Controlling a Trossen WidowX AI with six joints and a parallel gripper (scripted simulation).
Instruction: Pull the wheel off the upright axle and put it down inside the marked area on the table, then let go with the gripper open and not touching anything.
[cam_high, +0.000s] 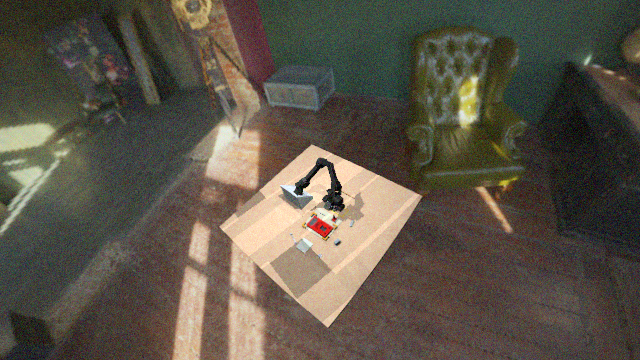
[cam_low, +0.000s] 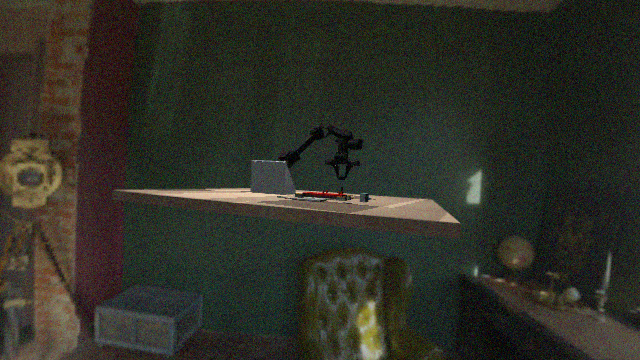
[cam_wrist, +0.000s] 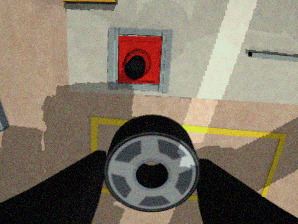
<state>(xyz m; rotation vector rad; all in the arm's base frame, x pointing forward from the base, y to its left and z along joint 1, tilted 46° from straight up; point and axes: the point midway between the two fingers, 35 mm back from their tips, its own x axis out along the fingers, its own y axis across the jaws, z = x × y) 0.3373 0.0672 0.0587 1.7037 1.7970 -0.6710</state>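
Right now my gripper tip is 10 mm short of the grey spoked hub, 30 mm to the left of it and 70 mm above it. The rest, counted from my gripper tip: wheel (right at my gripper tip); thin dark rod (80 mm behind, 230 mm to the left, 100 mm below); grey plate (30 mm behind, 140 mm to the right, 100 mm below).
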